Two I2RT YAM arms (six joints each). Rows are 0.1 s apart.
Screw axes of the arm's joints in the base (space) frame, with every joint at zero. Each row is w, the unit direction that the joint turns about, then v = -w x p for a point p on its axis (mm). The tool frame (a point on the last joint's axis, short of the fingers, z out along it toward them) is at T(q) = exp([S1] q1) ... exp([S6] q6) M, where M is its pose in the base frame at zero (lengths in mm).
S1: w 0 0 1 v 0 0 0
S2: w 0 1 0 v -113.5 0 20
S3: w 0 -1 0 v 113.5 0 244
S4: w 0 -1 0 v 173.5 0 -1
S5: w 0 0 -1 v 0 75 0
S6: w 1 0 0 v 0 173.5 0
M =
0 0 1 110.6
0 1 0 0
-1 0 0 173.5
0 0 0 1
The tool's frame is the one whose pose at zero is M.
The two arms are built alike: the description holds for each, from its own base.
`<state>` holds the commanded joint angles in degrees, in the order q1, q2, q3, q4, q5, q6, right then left.
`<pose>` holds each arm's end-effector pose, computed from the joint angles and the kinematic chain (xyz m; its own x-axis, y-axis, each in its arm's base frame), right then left.
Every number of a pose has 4 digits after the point.
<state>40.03 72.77 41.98 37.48 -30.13 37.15 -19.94 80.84 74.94 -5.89 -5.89 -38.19</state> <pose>0.2083 0.1983 0.3040 -0.4954 0.2660 -0.8269 -0.8015 0.2270 0.5532 0.3161 -0.1108 0.3863 -0.3023 -0.5446 -0.7823 0.0737 0.8050 -0.5887</pose>
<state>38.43 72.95 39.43 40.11 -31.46 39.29 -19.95 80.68 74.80 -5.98 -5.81 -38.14</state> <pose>0.2107 0.1909 0.2926 -0.5233 0.2743 -0.8068 -0.7816 0.2226 0.5827 0.3154 -0.1106 0.3861 -0.3041 -0.5433 -0.7826 0.0744 0.8054 -0.5880</pose>
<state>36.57 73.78 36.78 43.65 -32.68 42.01 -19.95 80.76 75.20 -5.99 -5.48 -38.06</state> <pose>0.2145 0.1830 0.2795 -0.5548 0.2898 -0.7799 -0.7549 0.2187 0.6183 0.3156 -0.1109 0.3881 -0.3034 -0.5427 -0.7832 0.0821 0.8040 -0.5889</pose>
